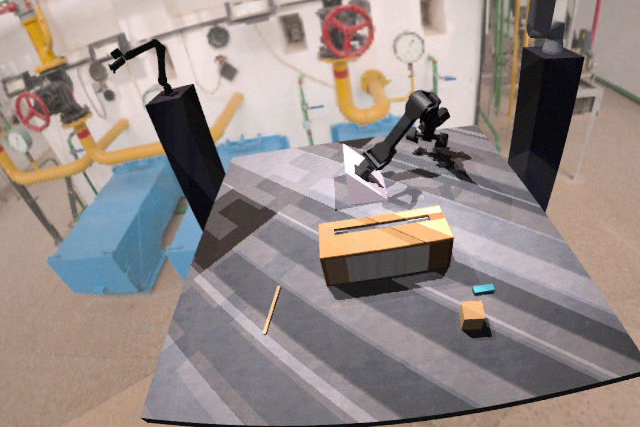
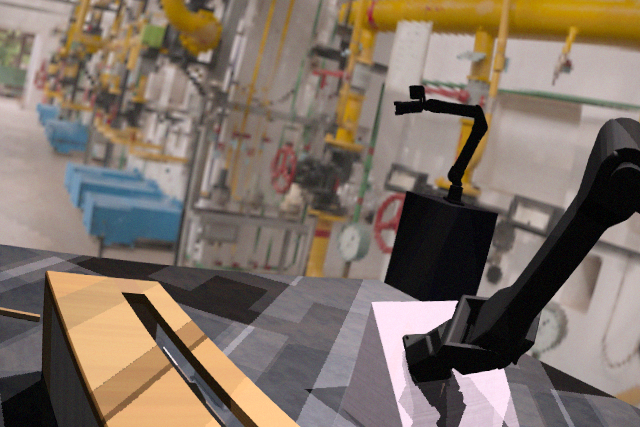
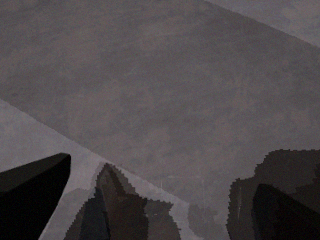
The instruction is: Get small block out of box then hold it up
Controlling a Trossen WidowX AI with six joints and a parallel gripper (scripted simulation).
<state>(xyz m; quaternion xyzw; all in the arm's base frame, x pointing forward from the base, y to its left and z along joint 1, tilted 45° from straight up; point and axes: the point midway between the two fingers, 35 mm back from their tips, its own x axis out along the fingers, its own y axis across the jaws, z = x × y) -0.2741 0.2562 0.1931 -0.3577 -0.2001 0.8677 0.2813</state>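
My gripper tip is 61 cm short of the tan box, 28 cm to the left of it and 5 cm below it. From my gripper tip the other things lie so: thin stick: 81 cm ahead, 62 cm to the right, 1 cm below.
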